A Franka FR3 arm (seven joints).
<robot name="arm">
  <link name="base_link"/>
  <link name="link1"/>
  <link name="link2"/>
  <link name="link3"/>
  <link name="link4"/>
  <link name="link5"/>
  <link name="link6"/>
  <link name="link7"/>
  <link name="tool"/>
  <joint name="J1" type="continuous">
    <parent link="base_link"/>
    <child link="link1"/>
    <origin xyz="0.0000 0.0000 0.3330"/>
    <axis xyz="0 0 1"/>
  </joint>
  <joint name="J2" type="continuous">
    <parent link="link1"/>
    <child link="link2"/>
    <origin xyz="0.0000 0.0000 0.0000"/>
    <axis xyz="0 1 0"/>
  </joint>
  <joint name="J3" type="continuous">
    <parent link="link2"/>
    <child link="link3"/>
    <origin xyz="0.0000 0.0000 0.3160"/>
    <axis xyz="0 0 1"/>
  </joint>
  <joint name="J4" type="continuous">
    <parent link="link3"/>
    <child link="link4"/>
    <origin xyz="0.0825 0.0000 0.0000"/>
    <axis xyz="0 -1 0"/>
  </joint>
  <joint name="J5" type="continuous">
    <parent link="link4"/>
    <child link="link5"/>
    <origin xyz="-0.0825 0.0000 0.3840"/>
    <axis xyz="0 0 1"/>
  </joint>
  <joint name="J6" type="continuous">
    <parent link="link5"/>
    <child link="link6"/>
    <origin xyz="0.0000 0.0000 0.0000"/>
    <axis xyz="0 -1 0"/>
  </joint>
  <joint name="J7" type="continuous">
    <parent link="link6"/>
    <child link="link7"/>
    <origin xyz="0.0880 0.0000 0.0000"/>
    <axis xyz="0 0 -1"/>
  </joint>
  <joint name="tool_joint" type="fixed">
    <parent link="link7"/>
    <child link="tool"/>
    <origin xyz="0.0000 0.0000 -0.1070" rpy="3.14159 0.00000 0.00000"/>
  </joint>
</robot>
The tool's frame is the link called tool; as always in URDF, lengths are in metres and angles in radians. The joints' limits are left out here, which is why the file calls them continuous.
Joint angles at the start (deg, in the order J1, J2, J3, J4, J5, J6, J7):
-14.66, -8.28, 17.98, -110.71, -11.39, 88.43, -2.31
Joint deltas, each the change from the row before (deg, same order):
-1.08, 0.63, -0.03, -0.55, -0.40, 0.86, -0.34
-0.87, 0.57, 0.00, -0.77, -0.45, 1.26, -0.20
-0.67, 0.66, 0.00, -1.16, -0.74, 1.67, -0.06
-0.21, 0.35, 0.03, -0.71, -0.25, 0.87, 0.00
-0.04, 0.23, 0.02, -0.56, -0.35, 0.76, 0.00
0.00, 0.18, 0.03, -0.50, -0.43, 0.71, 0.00
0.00, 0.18, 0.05, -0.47, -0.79, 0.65, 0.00
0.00, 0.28, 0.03, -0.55, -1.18, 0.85, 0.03
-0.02, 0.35, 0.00, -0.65, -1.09, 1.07, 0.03
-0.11, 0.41, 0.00, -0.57, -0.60, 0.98, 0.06
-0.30, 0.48, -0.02, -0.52, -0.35, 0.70, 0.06
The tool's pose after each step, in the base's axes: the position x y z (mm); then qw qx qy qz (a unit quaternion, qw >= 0). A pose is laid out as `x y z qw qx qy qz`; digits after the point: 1 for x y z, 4 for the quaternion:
493.1 3.4 521.4 0.1216 0.9830 0.0497 -0.1280
495.7 -5.2 512.0 0.1225 0.9828 0.0471 -0.1296
498.2 -12.6 499.3 0.1257 0.9822 0.0465 -0.1314
499.1 -14.7 491.7 0.1264 0.9819 0.0474 -0.1331
499.8 -15.5 486.3 0.1285 0.9815 0.0495 -0.1333
500.3 -15.9 481.7 0.1314 0.9810 0.0520 -0.1330
500.9 -16.8 477.5 0.1374 0.9800 0.0554 -0.1329
501.9 -18.4 472.2 0.1462 0.9785 0.0597 -0.1326
503.1 -20.1 465.7 0.1538 0.9772 0.0642 -0.1318
504.2 -21.8 459.0 0.1570 0.9765 0.0668 -0.1316
504.9 -25.2 451.7 0.1577 0.9760 0.0668 -0.1343

